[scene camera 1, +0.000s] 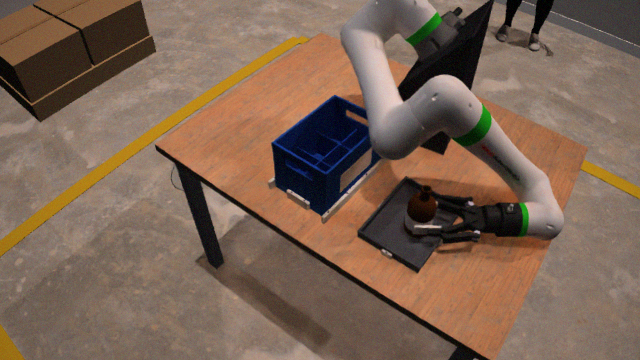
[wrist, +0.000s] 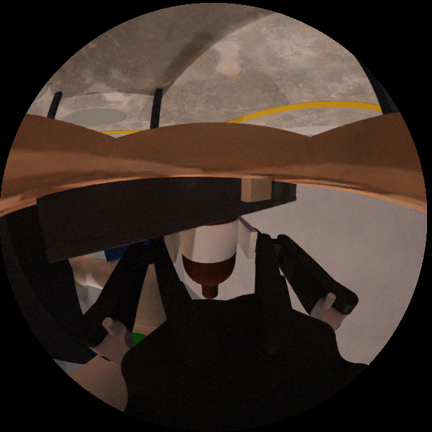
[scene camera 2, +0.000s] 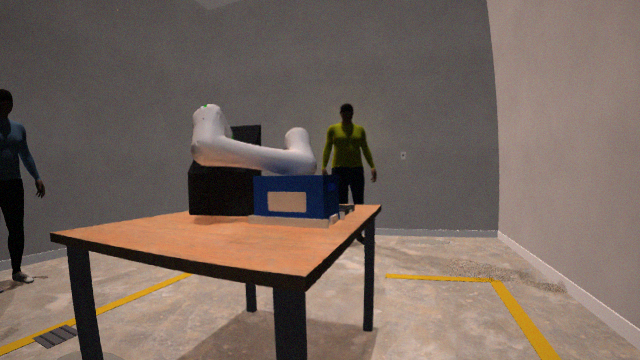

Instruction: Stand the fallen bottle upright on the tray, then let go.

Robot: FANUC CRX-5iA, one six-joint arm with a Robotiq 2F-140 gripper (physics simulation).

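Places are measured from the arm's base along level axes (x back, y right, z up), in metres.
Where they show: gripper, fingertip midpoint: [scene camera 1: 412, 217]; arm's base, origin of the base link: [scene camera 1: 439, 47].
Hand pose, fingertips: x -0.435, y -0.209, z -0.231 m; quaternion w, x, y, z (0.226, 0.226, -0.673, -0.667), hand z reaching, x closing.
Observation:
Each offset is from my fingertips to the top centre of the thing. "pt": to the spot under its first point. Level surfaces: height alone.
The brown bottle {dy -0.015, dx +0.011, dz +0.114 m} [scene camera 1: 421, 206] [wrist: 209, 270] with a white label is upright over the dark tray {pt dy +0.067, dx -0.012, dz -0.058 m} [scene camera 1: 386, 220] [wrist: 125, 215], neck up in scene camera 1. In the wrist view its lower end is hidden behind the tray's wall, so whether the base touches the tray floor cannot be seen. My gripper [scene camera 1: 425, 215] [wrist: 207, 225] reaches in level from the right in scene camera 1 and is shut on the bottle, with its light pads on both sides of the label. The bottle and gripper do not show in scene camera 2.
A blue crate {dy +0.298, dx +0.023, dz +0.113 m} [scene camera 1: 300, 182] [scene camera 2: 320, 200] with compartments stands beside the tray, between pale rails {dy +0.199, dx +0.025, dz -0.033 m} [scene camera 1: 350, 192] on the wooden table {dz -0.063 m} [scene camera 1: 225, 135] [scene camera 2: 200, 245]. A black panel [scene camera 1: 462, 60] [scene camera 2: 220, 192] stands behind the arm. A person in yellow [scene camera 2: 346, 145] stands beyond the table.

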